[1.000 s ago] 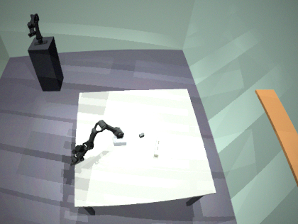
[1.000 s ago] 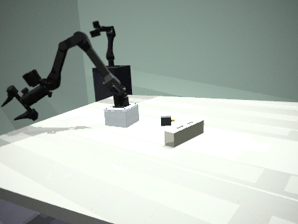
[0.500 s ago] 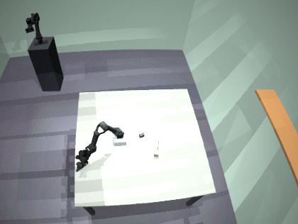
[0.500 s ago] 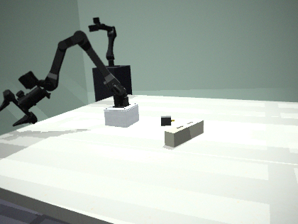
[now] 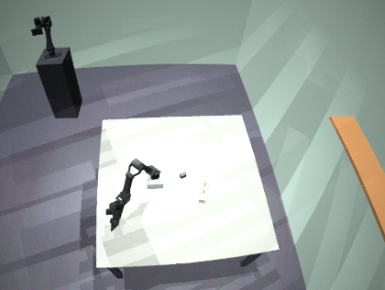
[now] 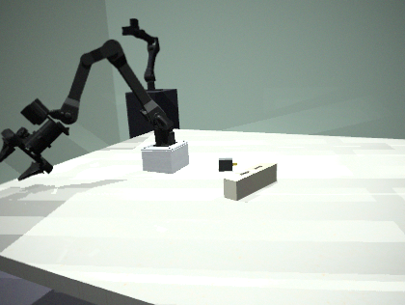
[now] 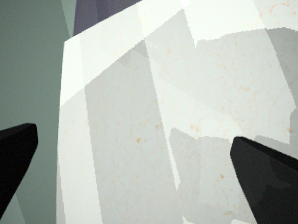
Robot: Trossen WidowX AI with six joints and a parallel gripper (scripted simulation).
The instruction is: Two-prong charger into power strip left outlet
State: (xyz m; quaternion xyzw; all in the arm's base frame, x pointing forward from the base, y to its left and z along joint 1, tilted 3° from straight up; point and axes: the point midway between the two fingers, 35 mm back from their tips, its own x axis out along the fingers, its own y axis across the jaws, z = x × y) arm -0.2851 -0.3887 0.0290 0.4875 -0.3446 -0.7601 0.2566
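The two-prong charger is 530 mm ahead of my gripper tip, 460 mm to the left of it and 50 mm below it.
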